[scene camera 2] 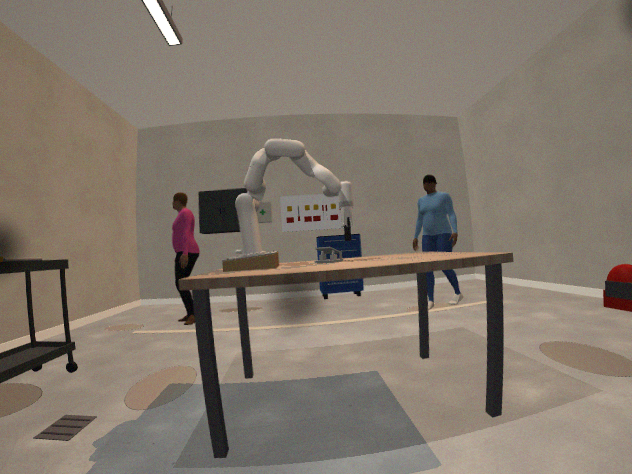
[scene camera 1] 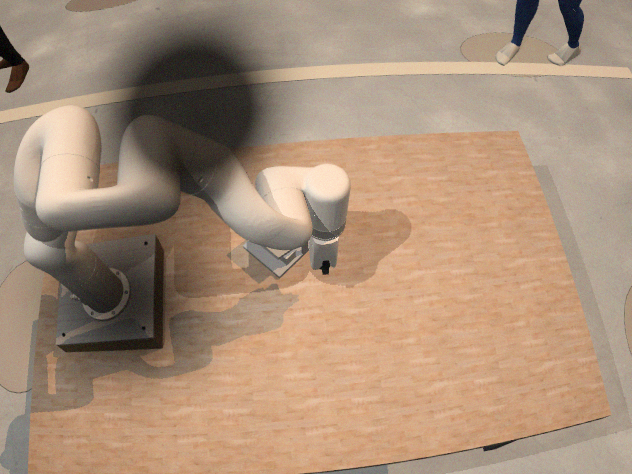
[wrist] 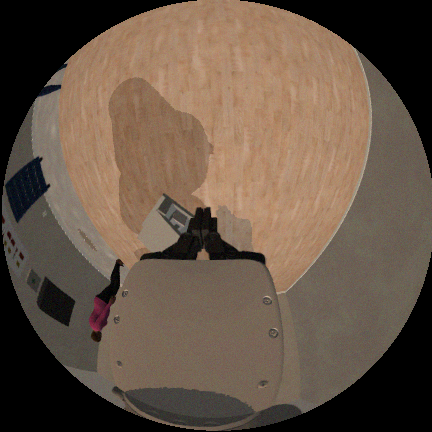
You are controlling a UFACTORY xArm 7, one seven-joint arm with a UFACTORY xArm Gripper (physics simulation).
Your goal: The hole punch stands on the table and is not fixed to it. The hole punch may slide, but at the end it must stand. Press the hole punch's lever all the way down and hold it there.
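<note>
The grey hole punch stands upright on the wooden table. Its broad, pale lever sits above the base and looks raised in scene camera 2. My gripper is shut and empty, pointing down. Its black fingertips are higher than the lever and a little to the right of the punch in both scene views, apart from it. The arm hides the back of the punch in scene camera 1, and the fingers cover its right edge in the wrist view.
The arm's square base block stands at the left of the table. A blue cabinet stands beyond the table. A person in pink and a person in light blue are on the floor behind it. A dark cart is at the left.
</note>
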